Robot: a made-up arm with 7 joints.
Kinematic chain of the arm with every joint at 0, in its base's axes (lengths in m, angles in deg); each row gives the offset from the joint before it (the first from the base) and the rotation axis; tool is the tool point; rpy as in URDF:
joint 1: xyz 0 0 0.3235 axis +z
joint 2: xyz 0 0 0 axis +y
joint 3: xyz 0 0 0.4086 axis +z
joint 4: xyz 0.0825 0 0 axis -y
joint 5: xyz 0.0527 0 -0.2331 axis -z
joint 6: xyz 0 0 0 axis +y
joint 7: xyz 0.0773 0 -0.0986 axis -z
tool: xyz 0 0 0 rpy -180 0 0
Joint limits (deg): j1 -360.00..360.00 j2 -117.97..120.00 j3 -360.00..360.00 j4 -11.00..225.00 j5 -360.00..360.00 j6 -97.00..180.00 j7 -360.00..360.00
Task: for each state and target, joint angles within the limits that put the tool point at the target. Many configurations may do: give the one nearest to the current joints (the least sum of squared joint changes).
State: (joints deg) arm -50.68 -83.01 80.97 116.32 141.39 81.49 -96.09
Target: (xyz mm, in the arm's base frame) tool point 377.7 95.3 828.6
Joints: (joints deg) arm -88.82 -34.59 55.31 82.74 140.69 67.89 -96.09
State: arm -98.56 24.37 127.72 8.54 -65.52 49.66 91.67
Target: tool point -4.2 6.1 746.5
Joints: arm -97.39 61.77 177.89 44.10 -65.05 28.58 91.67
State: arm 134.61 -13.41 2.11 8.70 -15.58 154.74 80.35
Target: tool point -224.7 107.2 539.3
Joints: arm 152.54 16.29 14.67 48.97 -21.96 166.11 80.35
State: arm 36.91 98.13 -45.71 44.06 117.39 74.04 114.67
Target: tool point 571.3 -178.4 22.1
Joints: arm 15.69 94.65 -58.95 93.32 128.96 71.96 114.67
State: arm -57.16 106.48 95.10 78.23 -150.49 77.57 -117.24
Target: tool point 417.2 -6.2 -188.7
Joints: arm -45.82 120.00 51.42 86.77 -145.46 80.08 -117.24
